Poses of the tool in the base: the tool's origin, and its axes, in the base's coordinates. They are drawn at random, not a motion.
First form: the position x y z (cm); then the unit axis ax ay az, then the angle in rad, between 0 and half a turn.
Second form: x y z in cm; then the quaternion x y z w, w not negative. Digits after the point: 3 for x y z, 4 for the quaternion.
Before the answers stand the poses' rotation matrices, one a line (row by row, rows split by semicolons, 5 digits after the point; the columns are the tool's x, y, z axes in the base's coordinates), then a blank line. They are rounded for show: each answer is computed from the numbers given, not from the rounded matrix.
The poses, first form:
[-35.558, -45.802, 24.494, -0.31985, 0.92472, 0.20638, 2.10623]
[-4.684, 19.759, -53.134, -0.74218, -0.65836, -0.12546, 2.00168]
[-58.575, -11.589, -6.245, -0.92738, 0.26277, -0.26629, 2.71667]
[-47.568, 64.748, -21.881, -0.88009, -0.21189, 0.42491, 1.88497]
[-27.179, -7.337, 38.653, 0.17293, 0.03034, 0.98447, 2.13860]
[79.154, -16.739, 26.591, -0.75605, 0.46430, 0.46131, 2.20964]
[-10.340, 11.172, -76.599, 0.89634, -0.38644, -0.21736, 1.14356]
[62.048, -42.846, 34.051, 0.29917, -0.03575, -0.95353, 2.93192]
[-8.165, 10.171, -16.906, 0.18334, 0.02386, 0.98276, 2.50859]
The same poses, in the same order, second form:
-0.35571 -0.62417 0.69561; -0.26918 0.78118 0.56330; -0.89499 0.01313 -0.44589
0.36322 0.80669 -0.46618; 0.57871 0.19679 0.79144; 0.73019 -0.55724 -0.39536
0.73253 -0.35593 0.58027; -0.57549 -0.77911 0.24859; 0.36362 -0.51604 -0.77555
0.70489 -0.16000 -0.69104; 0.64822 -0.25026 0.71915; -0.28800 -0.95487 -0.07269
-0.49179 -0.82192 0.28738; 0.83806 -0.53637 -0.09986; 0.23622 0.19173 0.95260
0.31618 -0.93068 -0.18400; -0.19001 -0.25215 0.94885; -0.92947 -0.26505 -0.25657
0.88487 -0.00503 -0.46580; -0.40068 0.50181 -0.76658; 0.23760 0.86496 0.44203
-0.80105 0.17731 -0.57173; -0.21962 -0.97557 0.00516; -0.55685 0.12970 0.82043
-0.74554 -0.57347 0.33956; 0.58927 -0.80523 -0.06610; 0.31133 0.15081 0.93826

[-35.558, -45.802, 24.494, -0.2779, 0.8036, 0.1793, 0.4949]
[-4.684, 19.759, -53.134, -0.6249, -0.5543, -0.1056, 0.5396]
[-58.575, -11.589, -6.245, -0.9065, 0.2569, -0.2603, 0.2109]
[-47.568, 64.748, -21.881, -0.7120, -0.1714, 0.3438, 0.5878]
[-27.179, -7.337, 38.653, 0.1516, 0.0266, 0.8632, 0.4807]
[79.154, -16.739, 26.591, -0.6754, 0.4148, 0.4121, 0.4493]
[-10.340, 11.172, -76.599, 0.4850, -0.2091, -0.1176, 0.8409]
[62.048, -42.846, 34.051, 0.2975, -0.0356, -0.9483, 0.1046]
[-8.165, 10.171, -16.906, 0.1742, 0.0227, 0.9339, 0.3112]

